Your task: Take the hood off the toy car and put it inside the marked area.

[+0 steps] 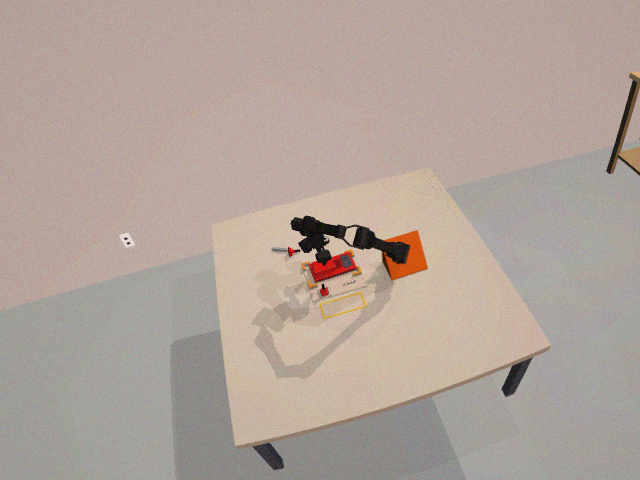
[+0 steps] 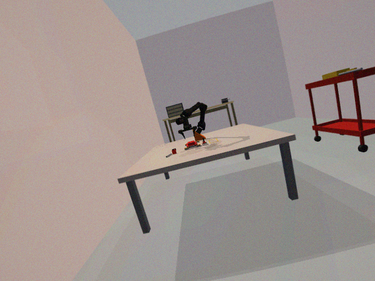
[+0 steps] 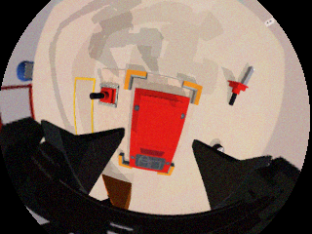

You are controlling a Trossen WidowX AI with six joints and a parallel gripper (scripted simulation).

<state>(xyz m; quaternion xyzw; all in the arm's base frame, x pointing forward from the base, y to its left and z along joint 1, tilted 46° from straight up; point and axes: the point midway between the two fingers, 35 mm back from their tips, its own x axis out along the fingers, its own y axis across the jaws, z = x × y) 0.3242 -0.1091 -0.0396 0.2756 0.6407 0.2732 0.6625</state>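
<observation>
Right now my gripper tip is 5 cm above the hood.
</observation>
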